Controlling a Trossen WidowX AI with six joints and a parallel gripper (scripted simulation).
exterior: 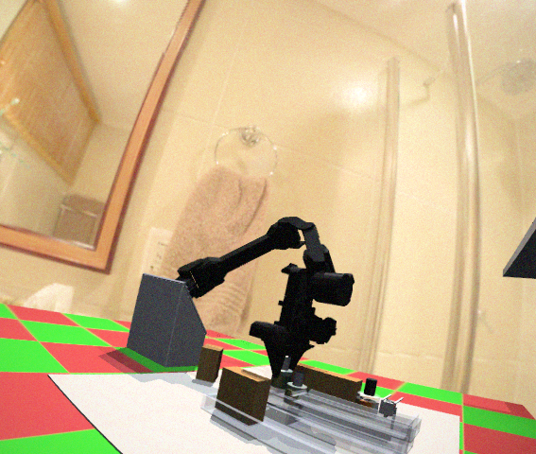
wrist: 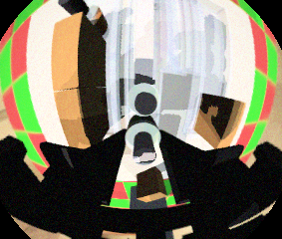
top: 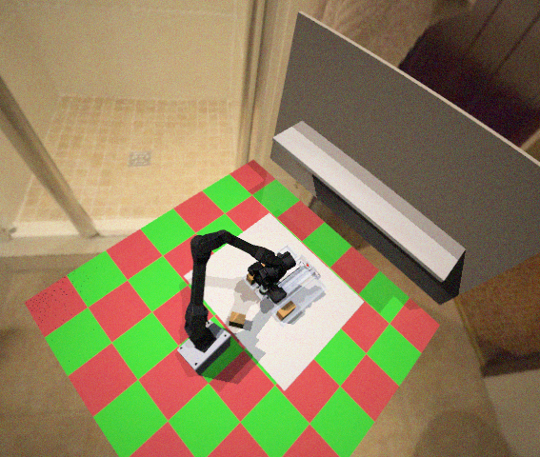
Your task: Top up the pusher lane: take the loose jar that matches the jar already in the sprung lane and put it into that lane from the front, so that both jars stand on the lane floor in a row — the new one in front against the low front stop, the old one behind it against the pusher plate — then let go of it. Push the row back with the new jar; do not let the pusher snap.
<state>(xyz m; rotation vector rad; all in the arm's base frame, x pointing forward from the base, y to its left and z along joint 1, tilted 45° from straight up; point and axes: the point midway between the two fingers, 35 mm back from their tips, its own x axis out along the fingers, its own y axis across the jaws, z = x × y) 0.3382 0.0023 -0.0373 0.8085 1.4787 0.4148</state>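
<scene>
Right now my gripper tip is 13 cm short of the sprung lane, 6 cm to the left of it and 4 cm above it. Also, from my gripper tip: wall shelf: 49 cm ahead, 10 cm to the right, 31 cm above; then pusher plate: 14 cm ahead, 6 cm to the right, 1 cm below.
</scene>
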